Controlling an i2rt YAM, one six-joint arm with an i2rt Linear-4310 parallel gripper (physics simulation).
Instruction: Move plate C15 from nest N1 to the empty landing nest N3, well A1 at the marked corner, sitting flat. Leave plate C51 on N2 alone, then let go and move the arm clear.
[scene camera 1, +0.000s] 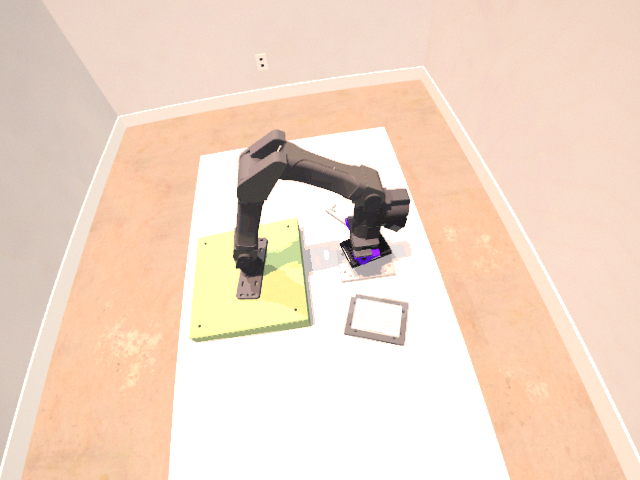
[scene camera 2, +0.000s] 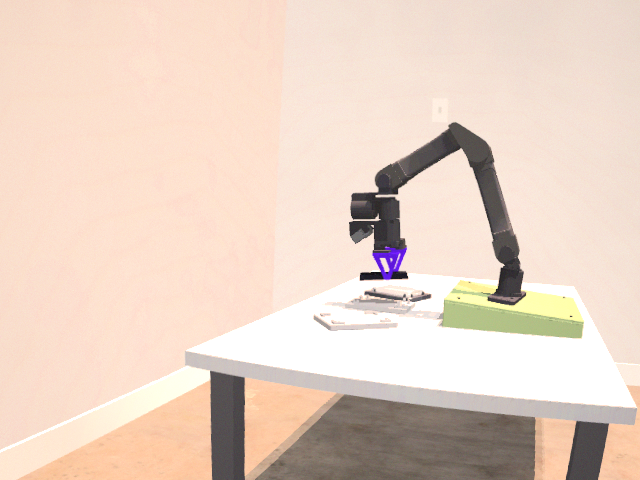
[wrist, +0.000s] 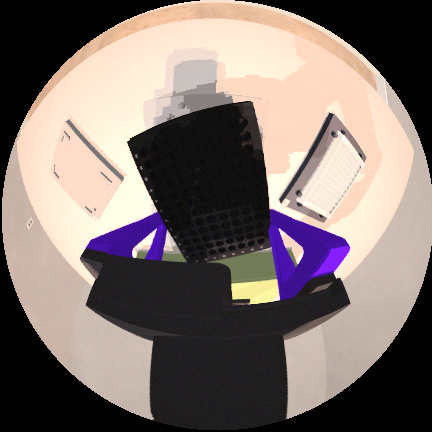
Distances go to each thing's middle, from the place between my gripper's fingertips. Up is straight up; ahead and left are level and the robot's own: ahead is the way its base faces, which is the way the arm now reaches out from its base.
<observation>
Right now the black perforated plate (wrist: 204, 171) is 20 mm ahead of my hand and 10 mm to the left of it.
</observation>
